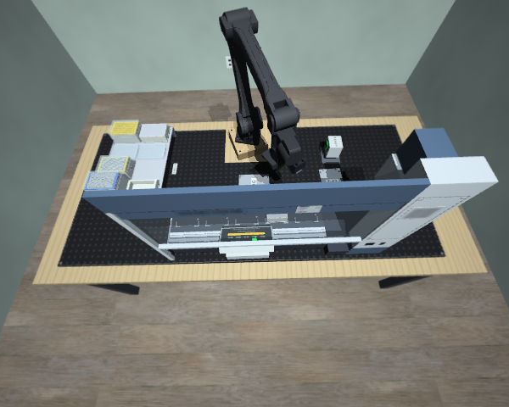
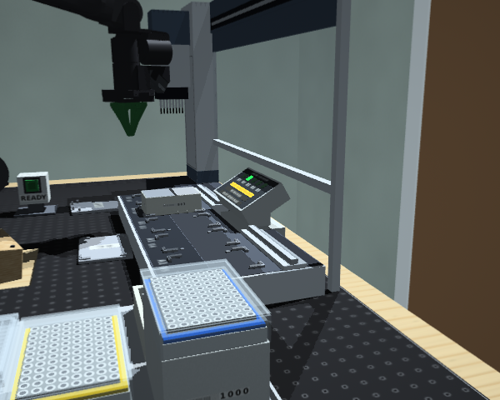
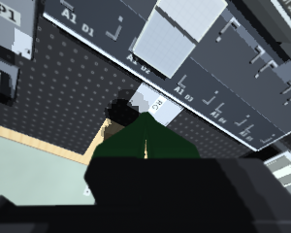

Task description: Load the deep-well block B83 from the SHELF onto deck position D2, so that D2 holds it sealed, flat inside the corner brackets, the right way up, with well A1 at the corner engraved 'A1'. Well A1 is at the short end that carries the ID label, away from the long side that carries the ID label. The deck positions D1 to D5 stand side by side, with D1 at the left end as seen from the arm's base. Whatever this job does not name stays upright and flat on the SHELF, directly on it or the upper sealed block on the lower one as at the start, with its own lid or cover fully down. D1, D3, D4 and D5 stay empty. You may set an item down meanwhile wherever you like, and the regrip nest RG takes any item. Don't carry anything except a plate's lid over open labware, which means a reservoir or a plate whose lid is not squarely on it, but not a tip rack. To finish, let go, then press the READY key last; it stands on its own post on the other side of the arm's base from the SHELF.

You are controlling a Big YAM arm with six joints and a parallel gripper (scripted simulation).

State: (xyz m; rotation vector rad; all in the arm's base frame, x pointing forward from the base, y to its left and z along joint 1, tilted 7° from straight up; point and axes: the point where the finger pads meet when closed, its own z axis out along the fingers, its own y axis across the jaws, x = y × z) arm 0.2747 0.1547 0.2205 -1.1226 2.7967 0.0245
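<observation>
Now: the ready key 28 cm behind my hand, 22 cm to the left of it and 15 cm below it. The rest, counted from my hand: blue gantry beam 28 cm ahead, 28 cm above, 3 cm to the right; flat grey plate 26 cm to the left, 23 cm below, 12 cm behind; regrip nest 23 cm below, 10 cm to the right, 6 cm behind.
</observation>
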